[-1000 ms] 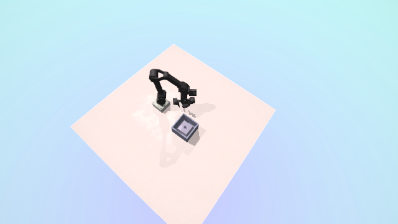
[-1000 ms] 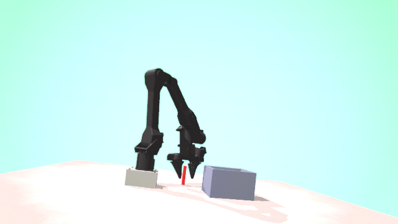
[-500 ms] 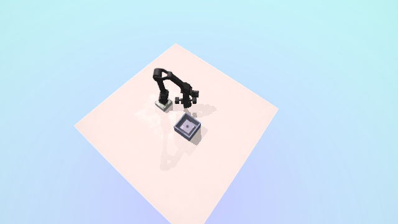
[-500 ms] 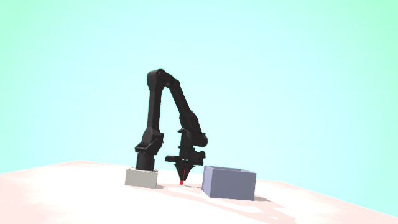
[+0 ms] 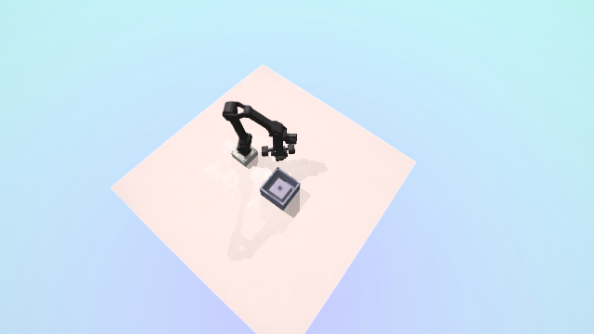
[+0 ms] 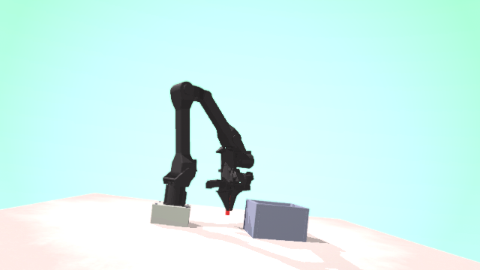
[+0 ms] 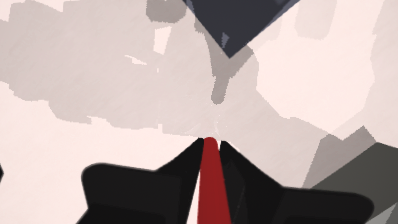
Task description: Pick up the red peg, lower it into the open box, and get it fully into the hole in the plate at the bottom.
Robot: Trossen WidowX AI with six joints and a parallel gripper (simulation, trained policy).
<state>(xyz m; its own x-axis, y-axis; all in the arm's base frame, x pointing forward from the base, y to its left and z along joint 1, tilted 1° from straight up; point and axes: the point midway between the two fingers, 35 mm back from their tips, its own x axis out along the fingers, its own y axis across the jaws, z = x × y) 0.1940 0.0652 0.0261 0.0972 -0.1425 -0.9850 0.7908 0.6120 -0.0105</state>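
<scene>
Now: the blue-grey box 11 cm ahead of my gripper tip, 15 cm to the right of it and 2 cm below it. Round my gripper tip: red peg: 1 cm behind, 1 cm to the left, 2 cm above.
</scene>
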